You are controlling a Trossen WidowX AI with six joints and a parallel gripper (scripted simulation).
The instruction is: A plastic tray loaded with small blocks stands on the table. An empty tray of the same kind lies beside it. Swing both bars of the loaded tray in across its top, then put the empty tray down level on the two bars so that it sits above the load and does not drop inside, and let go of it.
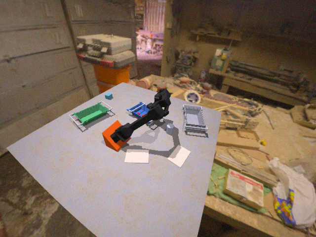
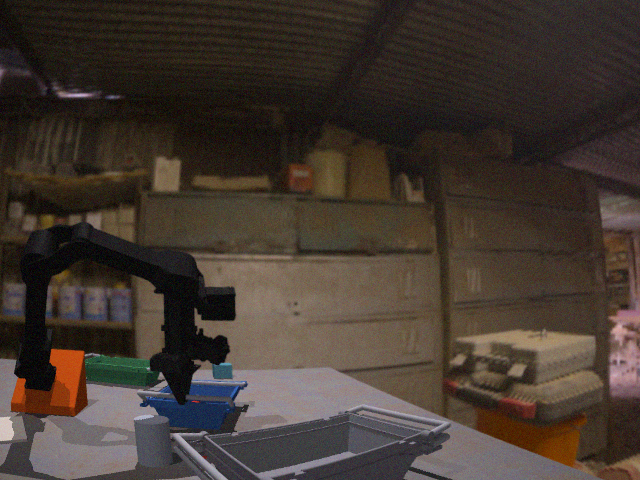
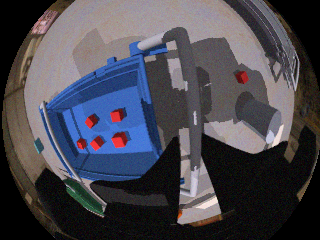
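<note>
Right now the green tray is 52 cm to the left of my gripper tip, 24 cm behind it and 2 cm below it. Round my gripper tip: teal block (65 cm to the left, 8 cm ahead, 4 cm below); red block (12 cm to the right, 6 cm below, 3 cm ahead); grey cylinder (14 cm to the right, 4 cm behind, 3 cm below).
</note>
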